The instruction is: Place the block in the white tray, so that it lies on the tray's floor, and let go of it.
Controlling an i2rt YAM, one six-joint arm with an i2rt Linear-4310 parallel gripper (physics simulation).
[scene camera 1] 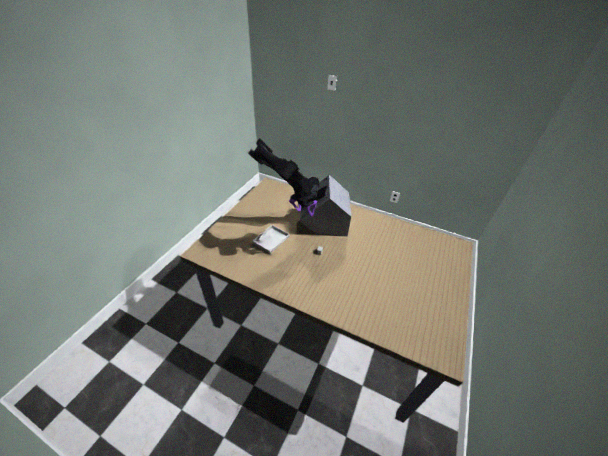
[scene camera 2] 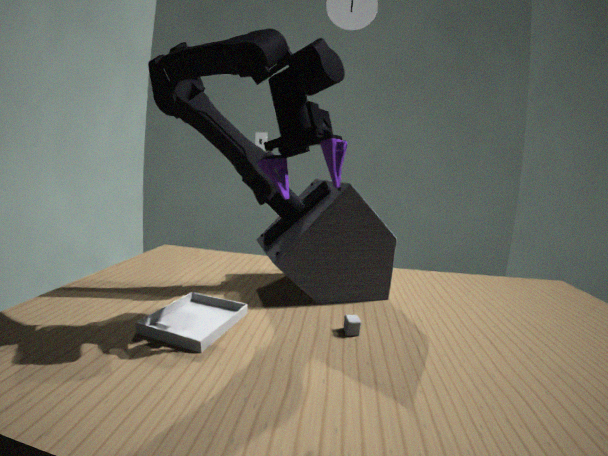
Path:
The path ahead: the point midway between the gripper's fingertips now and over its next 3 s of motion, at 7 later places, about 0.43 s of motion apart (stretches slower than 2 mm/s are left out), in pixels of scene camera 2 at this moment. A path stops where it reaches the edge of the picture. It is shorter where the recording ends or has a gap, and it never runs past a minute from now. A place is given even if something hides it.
My gripper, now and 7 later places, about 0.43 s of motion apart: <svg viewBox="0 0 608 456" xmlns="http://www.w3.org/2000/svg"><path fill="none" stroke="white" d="M311 193L312 194L303 237L305 244L305 246L294 259L274 275L276 275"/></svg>

